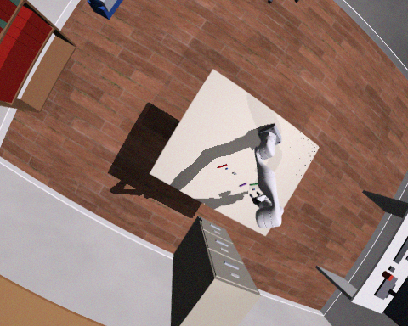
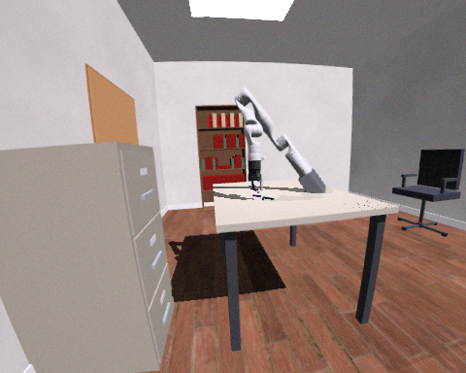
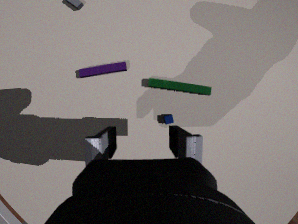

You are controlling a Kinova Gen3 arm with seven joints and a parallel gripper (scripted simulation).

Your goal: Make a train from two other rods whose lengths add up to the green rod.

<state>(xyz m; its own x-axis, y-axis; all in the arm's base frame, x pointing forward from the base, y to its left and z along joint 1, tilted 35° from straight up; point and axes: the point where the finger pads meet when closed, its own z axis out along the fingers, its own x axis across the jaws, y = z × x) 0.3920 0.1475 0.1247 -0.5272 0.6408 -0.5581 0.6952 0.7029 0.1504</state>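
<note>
Right now my hand is 70 mm past the green rod, 10 mm to the right of it and 70 mm above it. Also, from my hand: grey rod: 90 mm behind, 190 mm to the right, 70 mm below; red rod: 100 mm behind, 300 mm to the right, 70 mm below; purple rod: 30 mm behind, 80 mm to the right, 70 mm below.
</note>
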